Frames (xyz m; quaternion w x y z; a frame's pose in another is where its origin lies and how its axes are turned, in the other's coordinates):
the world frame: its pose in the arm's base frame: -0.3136 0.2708 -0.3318 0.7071 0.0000 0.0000 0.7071
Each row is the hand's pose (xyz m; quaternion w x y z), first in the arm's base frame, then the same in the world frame.
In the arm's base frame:
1: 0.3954 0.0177 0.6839 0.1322 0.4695 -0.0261 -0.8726
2: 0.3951 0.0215 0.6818 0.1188 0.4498 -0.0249 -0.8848
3: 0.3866 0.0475 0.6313 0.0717 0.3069 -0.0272 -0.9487
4: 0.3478 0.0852 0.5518 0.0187 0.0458 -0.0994 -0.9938
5: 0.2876 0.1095 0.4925 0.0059 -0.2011 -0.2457 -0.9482
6: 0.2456 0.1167 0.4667 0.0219 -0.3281 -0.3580 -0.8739
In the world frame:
1: -0.2531 -0.7090 1.0157 0.5235 -0.3135 0.3504 0.7105
2: -0.2493 -0.7087 1.0136 0.5417 -0.3005 0.3357 0.7097
3: -0.2233 -0.7002 0.9631 0.6201 -0.1978 0.2362 0.7215
4: -0.1856 -0.6614 0.8836 0.6895 0.0379 0.1027 0.7160
5: -0.1613 -0.6012 0.8243 0.6663 0.3159 0.0315 0.6747
6: -0.1541 -0.5592 0.7985 0.6025 0.4851 0.0211 0.6334

